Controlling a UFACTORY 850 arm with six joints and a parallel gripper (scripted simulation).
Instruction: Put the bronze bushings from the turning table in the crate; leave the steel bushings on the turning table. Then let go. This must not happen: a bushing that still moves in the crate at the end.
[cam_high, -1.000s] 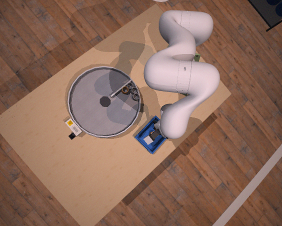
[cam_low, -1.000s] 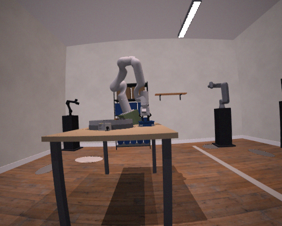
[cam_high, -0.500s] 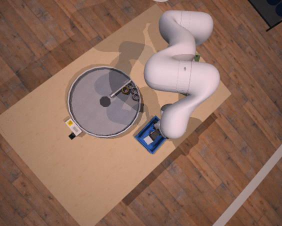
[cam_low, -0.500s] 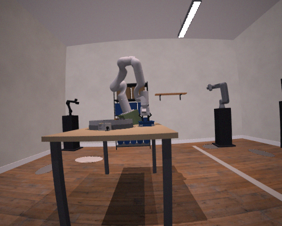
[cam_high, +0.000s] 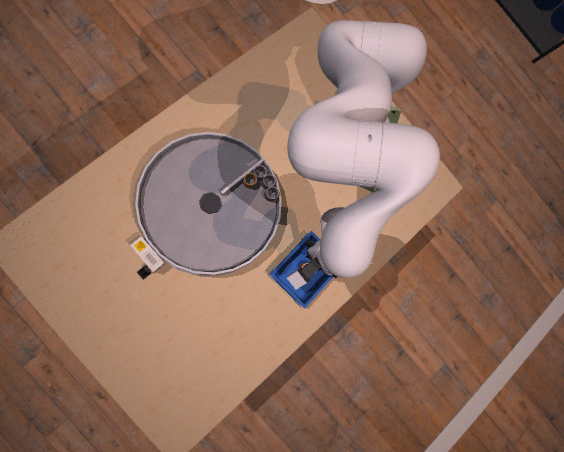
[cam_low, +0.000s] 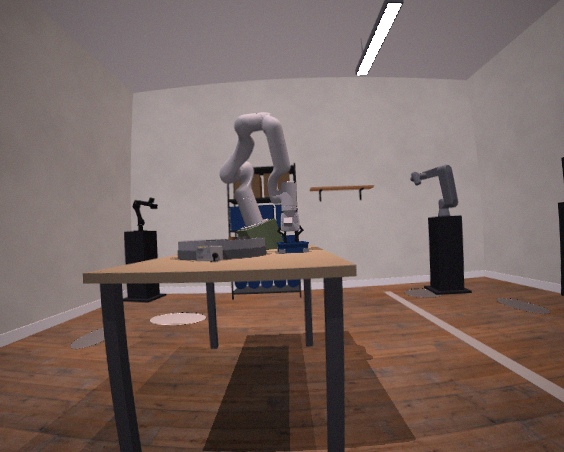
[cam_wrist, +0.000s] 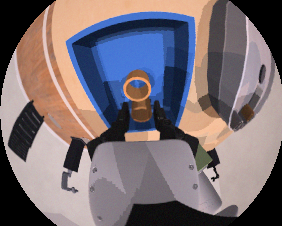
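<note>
Now: hand 40 mm short of the blue crate, 30 mm above it and 10 mm to the right of it. Also, from my hand: round grey turning table 320 mm to the right, 180 mm ahead.
</note>
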